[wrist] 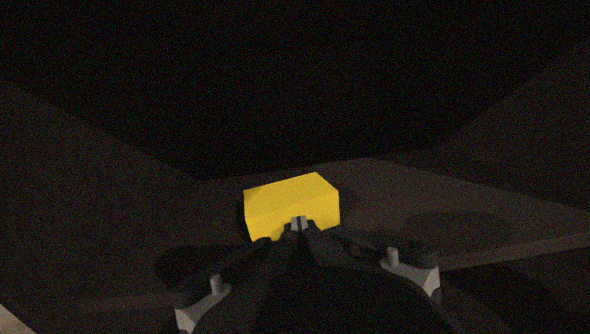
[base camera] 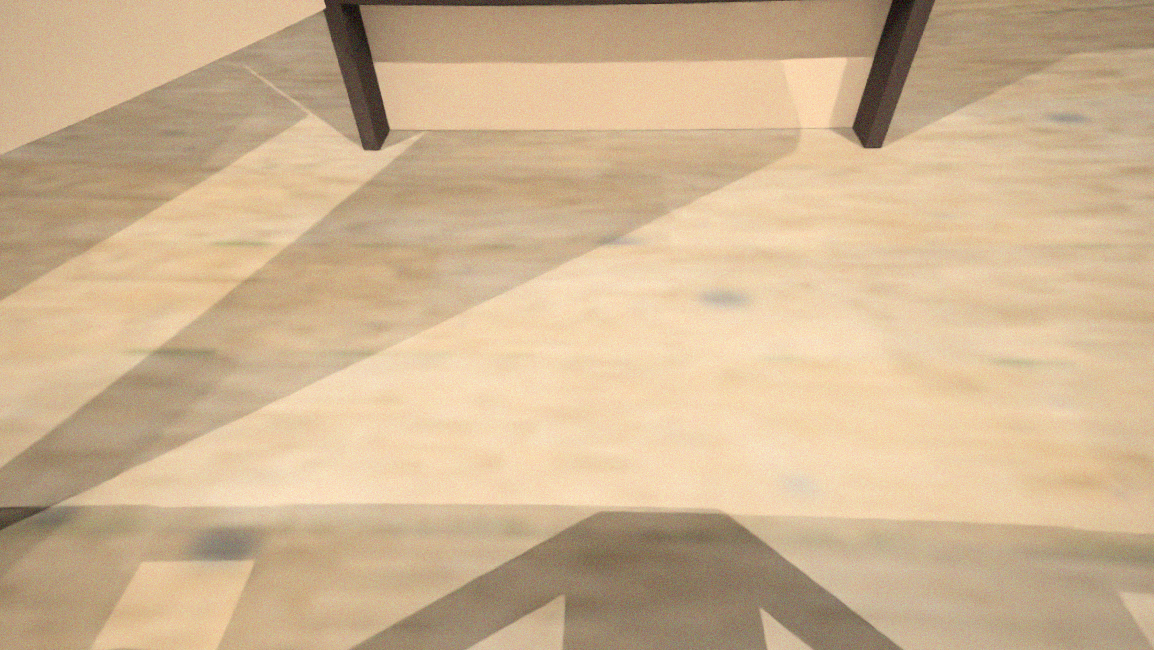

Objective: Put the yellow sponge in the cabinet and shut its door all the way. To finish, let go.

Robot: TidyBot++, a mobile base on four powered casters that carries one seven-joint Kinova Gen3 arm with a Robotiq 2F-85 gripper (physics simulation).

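Frame: origin at the arm's base, x up, y ahead, z left, level; metres.
Where they show: gripper, fingertip midpoint: [wrist: 299,226].
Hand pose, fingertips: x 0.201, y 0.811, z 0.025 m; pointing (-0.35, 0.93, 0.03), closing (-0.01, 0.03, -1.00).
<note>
Each offset is from my fingertips to the top centre of the thing. "pt": to the spot under its first point. Level surfaces: height alone.
The yellow sponge @[dx +0.016, dy +0.045, dz +0.010 m] [wrist: 292,204] lies on the floor board of the dark cabinet [wrist: 515,248], a little behind its front edge, in the wrist view. My gripper [wrist: 299,226] is shut and empty. Its closed fingertips are in front of the sponge's near face and overlap it in the view; whether they touch it I cannot tell. The cabinet's side walls rise left and right, and its back is too dark to make out. The cabinet's door cannot be made out in the wrist view. The gripper and the sponge do not show in the base camera view.
In the base camera view, a dark frame's lower rail @[pt dx -0.445, dy -0.054, dz -0.042 m] [base camera: 613,2] and two legs, a left leg @[pt dx -0.527, dy -0.052, dz +0.221 m] [base camera: 361,88] and a right leg @[pt dx -0.524, dy -0.055, dz -0.322 m] [base camera: 891,80], stand ahead near the wall [base camera: 613,96]. Another wall [base camera: 104,56] is at the left. Shadows cross the wooden floor @[dx -0.598 m] [base camera: 726,387].
</note>
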